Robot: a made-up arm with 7 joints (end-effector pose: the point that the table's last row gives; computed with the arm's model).
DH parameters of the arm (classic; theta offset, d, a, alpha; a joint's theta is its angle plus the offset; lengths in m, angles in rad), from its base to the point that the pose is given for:
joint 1: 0 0.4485 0 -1.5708
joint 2: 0 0 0 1.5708
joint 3: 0 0.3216 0.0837 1.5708
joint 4: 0 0 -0.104 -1.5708
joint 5: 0 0.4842 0 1.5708
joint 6: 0 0 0.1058 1.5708
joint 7: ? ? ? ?
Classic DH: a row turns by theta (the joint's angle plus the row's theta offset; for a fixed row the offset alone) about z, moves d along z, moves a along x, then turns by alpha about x.
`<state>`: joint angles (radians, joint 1 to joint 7).
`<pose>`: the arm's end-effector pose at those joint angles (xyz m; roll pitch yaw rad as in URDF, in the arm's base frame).
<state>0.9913 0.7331 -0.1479 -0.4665 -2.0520 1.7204 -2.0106</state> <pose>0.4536 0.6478 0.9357 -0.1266 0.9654 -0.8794</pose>
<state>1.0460 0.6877 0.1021 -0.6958 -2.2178 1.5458 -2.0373</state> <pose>0.3828 0.7345 0.8586 -0.3401 0.9683 -1.0157</pose>
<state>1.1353 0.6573 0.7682 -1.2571 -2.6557 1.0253 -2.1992</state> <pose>-0.0387 0.8338 0.6912 -0.5187 0.8202 -0.9144</pose>
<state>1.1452 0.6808 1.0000 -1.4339 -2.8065 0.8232 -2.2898</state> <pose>-0.2000 0.7849 0.6681 -0.5047 0.8242 -0.8082</pose>
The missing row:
joint 7: 0 0 0 0
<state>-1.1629 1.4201 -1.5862 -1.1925 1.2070 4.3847 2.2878</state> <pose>-0.1428 -0.6708 0.5718 -0.3416 -0.0087 3.0238</pose>
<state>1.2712 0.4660 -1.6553 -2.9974 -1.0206 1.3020 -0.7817</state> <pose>0.1975 -0.2191 0.2495 -0.4885 0.9444 3.0477</pose>
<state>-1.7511 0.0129 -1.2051 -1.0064 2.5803 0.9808 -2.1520</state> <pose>-0.4725 -0.1298 1.2034 1.2702 0.0740 1.2478</pose>
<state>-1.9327 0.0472 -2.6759 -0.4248 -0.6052 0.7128 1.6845</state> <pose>0.0024 0.2428 1.3017 -2.7146 -0.1859 -0.5761</pose>
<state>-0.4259 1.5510 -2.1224 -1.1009 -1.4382 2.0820 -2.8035</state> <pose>0.4123 -0.7286 0.7052 0.0954 -0.0461 1.9515</pose>
